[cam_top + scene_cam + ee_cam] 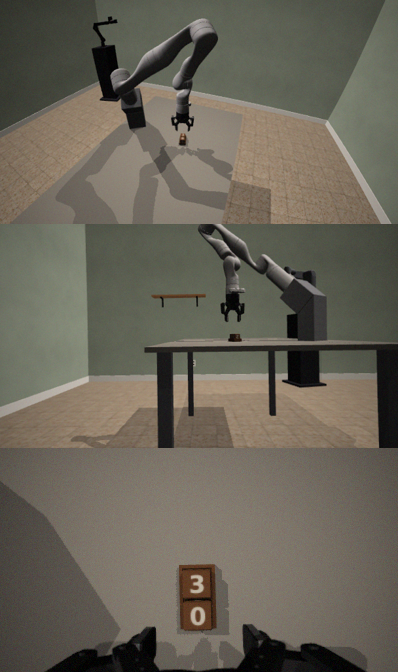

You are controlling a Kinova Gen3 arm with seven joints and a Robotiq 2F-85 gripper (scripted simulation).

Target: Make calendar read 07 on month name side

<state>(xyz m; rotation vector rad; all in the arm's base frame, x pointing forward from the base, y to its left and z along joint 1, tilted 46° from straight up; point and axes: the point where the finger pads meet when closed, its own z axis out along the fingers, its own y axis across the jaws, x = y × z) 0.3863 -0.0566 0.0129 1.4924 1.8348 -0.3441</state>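
Right now my hand is 11 cm above the calendar tray and 2 cm to the right of it.
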